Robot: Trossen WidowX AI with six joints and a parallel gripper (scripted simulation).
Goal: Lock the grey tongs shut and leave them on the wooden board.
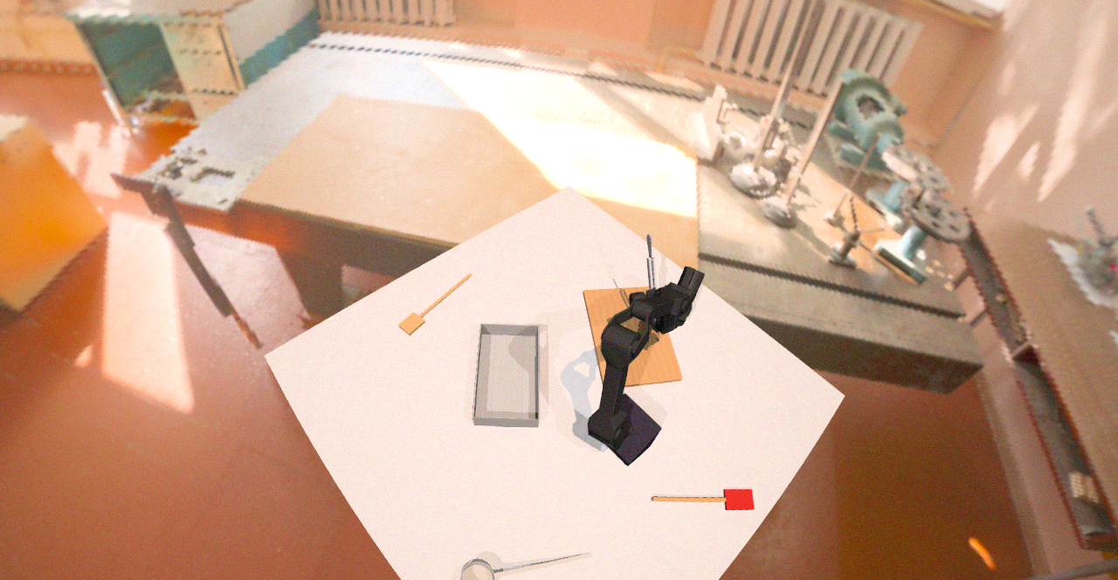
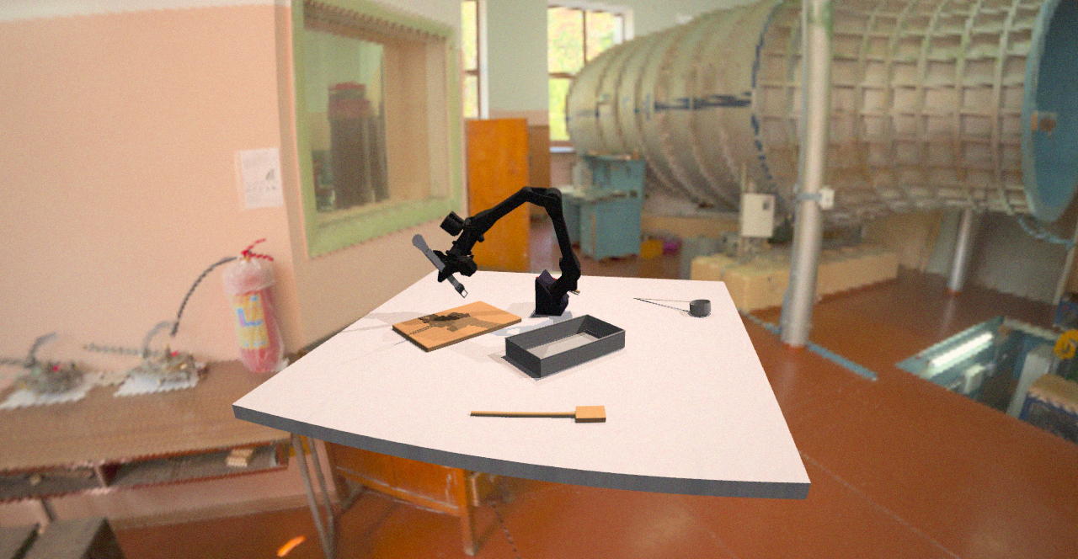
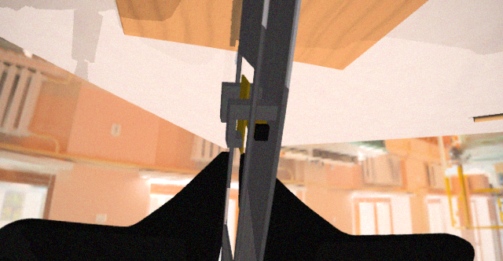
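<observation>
Now: the yellow piece 5 cm behind my gripper tip and 2 cm to the left of it. Also, from my gripper tip: wooden board: 2 cm behind, 5 cm to the left, 14 cm below; then roasting tin: 5 cm ahead, 44 cm to the left, 12 cm below.
</observation>
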